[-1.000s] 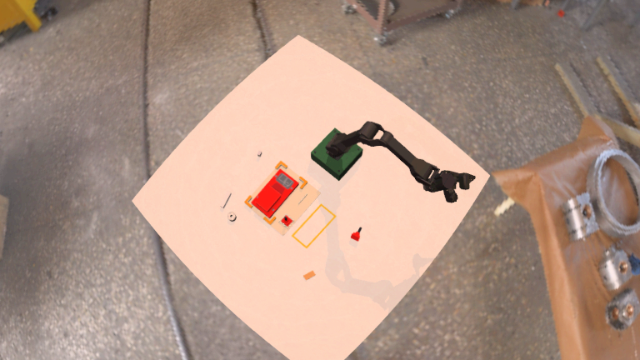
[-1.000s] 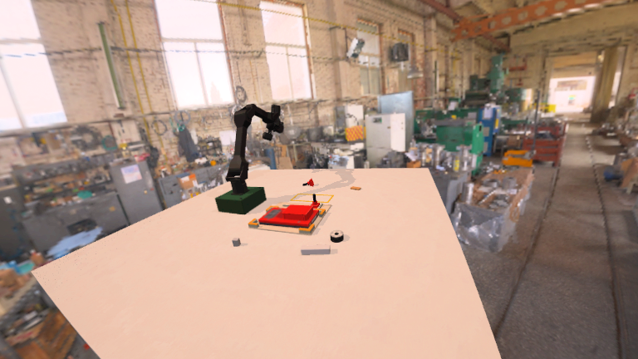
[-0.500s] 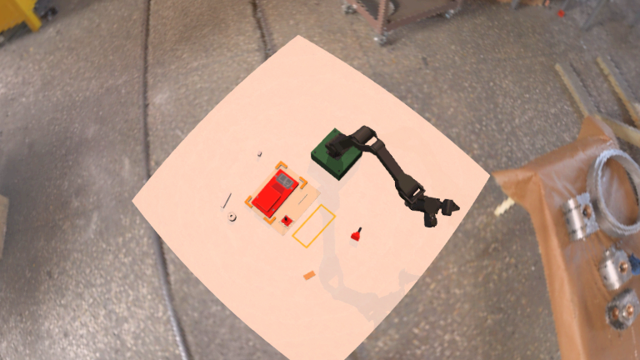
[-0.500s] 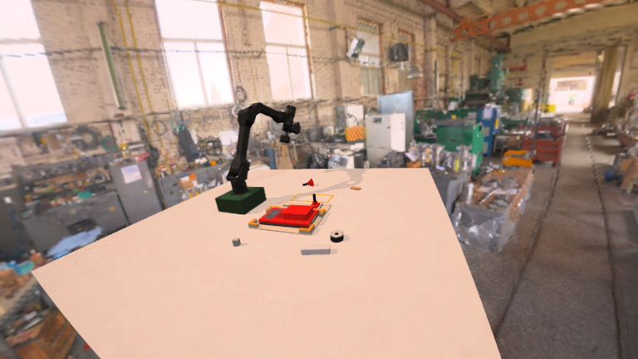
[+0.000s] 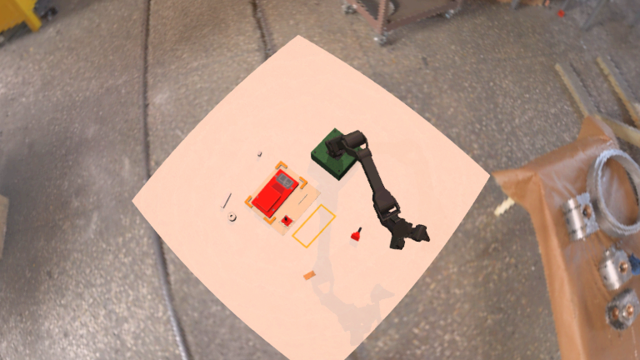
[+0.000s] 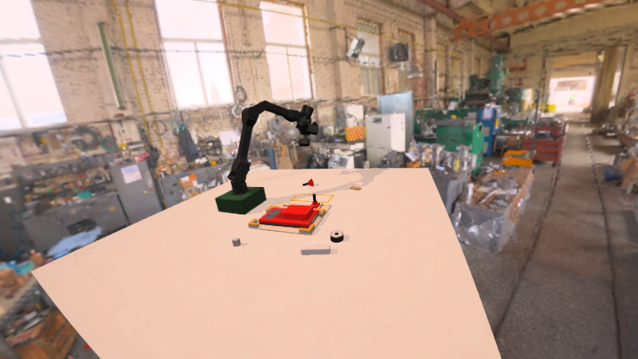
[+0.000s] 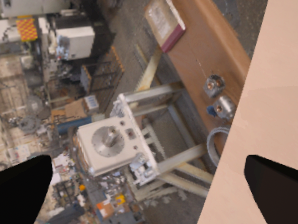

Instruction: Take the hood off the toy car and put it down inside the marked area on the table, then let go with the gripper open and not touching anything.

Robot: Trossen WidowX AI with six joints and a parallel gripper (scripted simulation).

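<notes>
My gripper tip is now 220 mm short of the red hood, 630 mm to the left of it and 200 mm above it. From my gripper tip the other things lie so: grey bar 340 mm ahead, 790 mm to the right, 230 mm below; then black ring 380 mm ahead, 710 mm to the right, 230 mm below.
</notes>
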